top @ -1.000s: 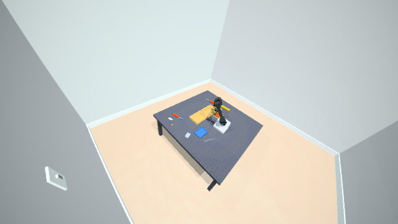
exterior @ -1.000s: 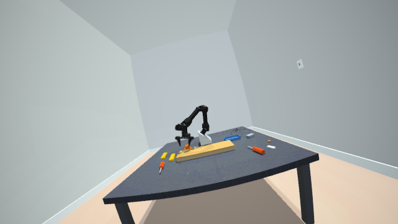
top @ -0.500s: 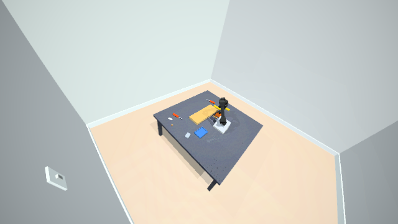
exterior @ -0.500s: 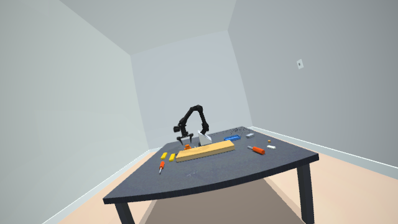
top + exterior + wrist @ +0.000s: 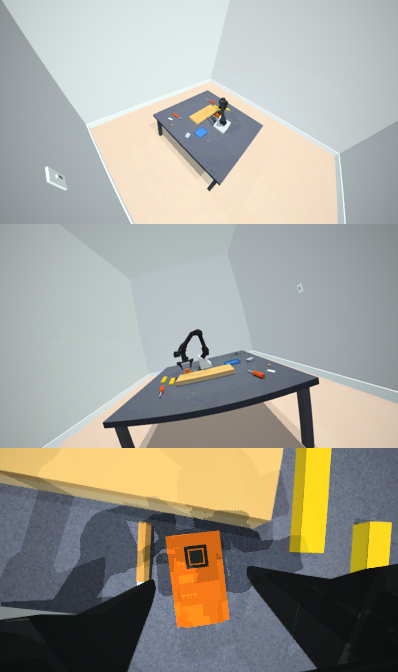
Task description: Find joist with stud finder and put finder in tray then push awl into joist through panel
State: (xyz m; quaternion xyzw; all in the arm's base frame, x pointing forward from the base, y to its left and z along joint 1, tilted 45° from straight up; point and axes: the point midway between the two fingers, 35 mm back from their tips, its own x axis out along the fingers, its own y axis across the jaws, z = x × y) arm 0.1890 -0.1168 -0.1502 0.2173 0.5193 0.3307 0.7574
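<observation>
Right now my gripper tip is 20 mm above the orange stud finder. Round my gripper tip: blue tray (510 mm to the left, 50 mm below, 50 mm behind); square indicator (20 mm ahead, 10 mm to the left); awl (80 mm to the left, 50 mm below, 20 mm behind).
</observation>
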